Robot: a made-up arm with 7 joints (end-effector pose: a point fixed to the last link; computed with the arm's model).
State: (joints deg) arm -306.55 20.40 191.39 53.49 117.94 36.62 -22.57
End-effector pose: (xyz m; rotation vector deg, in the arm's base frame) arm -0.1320 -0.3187 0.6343 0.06 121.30 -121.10
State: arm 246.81 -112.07 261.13 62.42 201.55 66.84 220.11
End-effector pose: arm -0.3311 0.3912 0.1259 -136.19 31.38 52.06
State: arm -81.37 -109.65 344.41 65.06 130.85 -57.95 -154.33
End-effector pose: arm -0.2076 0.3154 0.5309 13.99 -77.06 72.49
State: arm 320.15 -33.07 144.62 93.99 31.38 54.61 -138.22
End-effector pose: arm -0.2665 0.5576 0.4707 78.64 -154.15 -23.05
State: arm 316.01 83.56 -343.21 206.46 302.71 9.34 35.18
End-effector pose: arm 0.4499 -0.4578 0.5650 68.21 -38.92 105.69
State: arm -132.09 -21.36 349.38 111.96 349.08 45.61 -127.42
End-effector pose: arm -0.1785 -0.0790 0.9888 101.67 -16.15 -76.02
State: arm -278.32 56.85 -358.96 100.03 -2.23 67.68 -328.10
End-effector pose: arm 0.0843 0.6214 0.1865 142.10 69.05 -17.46
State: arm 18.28 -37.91 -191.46 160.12 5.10 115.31 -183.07
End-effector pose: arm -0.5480 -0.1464 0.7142 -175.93 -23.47 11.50
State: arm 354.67 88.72 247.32 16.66 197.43 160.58 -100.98
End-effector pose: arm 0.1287 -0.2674 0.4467 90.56 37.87 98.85
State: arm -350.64 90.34 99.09 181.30 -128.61 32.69 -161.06
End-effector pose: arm 0.7451 0.1260 0.3155 -5.85 119.02 -15.18
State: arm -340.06 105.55 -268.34 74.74 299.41 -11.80 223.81
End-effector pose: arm 0.1962 0.5517 0.2835 23.00 -97.49 -125.11
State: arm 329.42 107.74 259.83 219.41 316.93 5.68 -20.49
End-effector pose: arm 0.5852 -0.0734 0.0615 20.87 105.58 24.50
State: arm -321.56 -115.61 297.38 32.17 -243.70 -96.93 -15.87
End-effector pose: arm 0.0018 -0.3057 0.2913 -32.56 144.95 17.68
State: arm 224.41 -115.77 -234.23 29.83 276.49 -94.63 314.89
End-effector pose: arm 0.1813 -0.0720 0.0446 -83.17 -118.41 11.94
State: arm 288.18 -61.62 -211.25 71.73 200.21 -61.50 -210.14
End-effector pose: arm 0.0299 0.4091 0.1603 97.86 104.67 -38.11
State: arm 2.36 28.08 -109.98 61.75 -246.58 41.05 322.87
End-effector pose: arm -0.0035 -0.4316 0.5965 50.58 -125.85 103.95
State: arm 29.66 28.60 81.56 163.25 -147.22 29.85 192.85
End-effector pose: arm 0.2586 0.3011 0.9713 -21.01 39.28 -26.99
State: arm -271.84 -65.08 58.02 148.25 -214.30 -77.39 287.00
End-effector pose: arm -0.1740 -0.4695 0.7010 -38.38 -23.51 -0.16
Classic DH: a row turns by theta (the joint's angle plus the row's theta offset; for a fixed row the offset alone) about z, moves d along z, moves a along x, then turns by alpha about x. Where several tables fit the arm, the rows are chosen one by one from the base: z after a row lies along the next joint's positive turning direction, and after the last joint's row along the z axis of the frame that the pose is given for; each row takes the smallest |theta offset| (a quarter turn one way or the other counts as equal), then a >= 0, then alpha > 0; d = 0 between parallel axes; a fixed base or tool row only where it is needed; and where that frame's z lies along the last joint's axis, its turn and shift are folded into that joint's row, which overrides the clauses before.
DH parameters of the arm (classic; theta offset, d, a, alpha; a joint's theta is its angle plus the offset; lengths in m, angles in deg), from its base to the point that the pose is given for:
joint 1: 0 0.313 0 -90
joint 2: 0 0 0 90
joint 3: 0 0.364 0.077 90
joint 4: 0 0 0.069 90
joint 5: 0 0.306 0 90
joint 6: 0 0 0.054 -90
joint 7: 0 0.069 0 0

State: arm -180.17 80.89 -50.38 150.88 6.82 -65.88 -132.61
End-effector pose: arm -0.6857 0.0713 0.3782 71.38 24.40 -144.78
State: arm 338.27 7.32 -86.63 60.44 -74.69 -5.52 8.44
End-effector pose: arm -0.0538 -0.4480 0.5558 113.52 -35.43 1.30
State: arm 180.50 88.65 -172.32 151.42 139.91 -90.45 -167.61
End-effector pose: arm -0.5880 -0.0245 0.5139 -37.93 52.67 -167.57
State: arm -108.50 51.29 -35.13 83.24 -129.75 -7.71 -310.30
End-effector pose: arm -0.3696 -0.4222 0.2259 140.61 -54.50 -38.49
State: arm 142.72 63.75 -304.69 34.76 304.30 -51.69 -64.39
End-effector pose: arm -0.3760 -0.1262 0.2678 70.15 -58.75 30.17
